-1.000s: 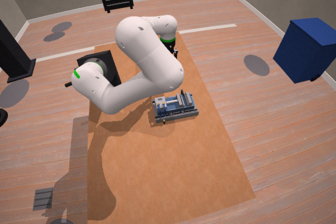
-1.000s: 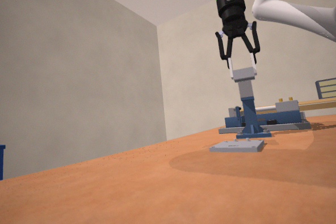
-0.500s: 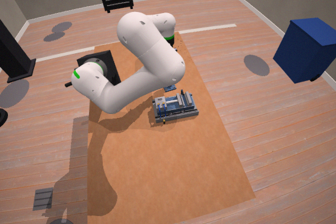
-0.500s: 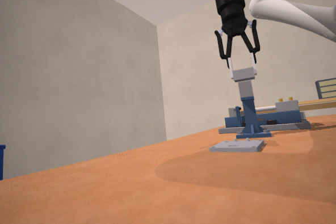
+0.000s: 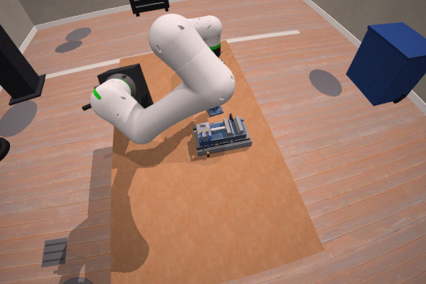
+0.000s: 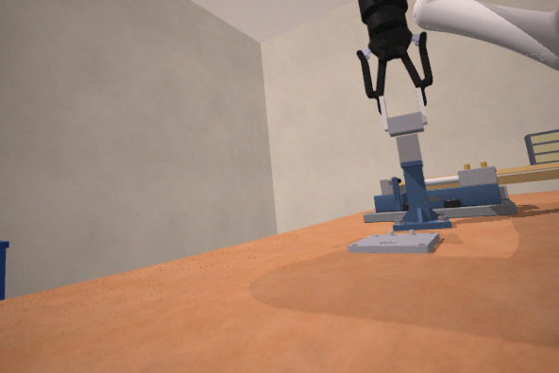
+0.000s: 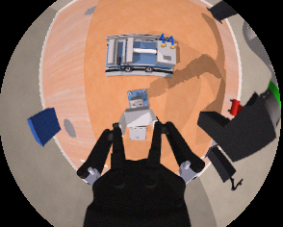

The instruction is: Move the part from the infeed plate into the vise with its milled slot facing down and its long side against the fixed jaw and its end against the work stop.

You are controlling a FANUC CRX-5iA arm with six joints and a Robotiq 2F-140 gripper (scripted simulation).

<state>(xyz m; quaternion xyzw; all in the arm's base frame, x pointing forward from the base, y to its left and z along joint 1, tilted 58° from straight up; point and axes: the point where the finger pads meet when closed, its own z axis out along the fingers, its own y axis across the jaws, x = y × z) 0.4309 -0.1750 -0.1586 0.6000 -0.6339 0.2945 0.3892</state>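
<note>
Now: the part 30 mm below my hand. From my hand the other things lie so: air cylinder (120 mm behind, 190 mm to the right, 130 mm below); then vise base (30 mm behind, 200 mm to the right, 170 mm below).
</note>
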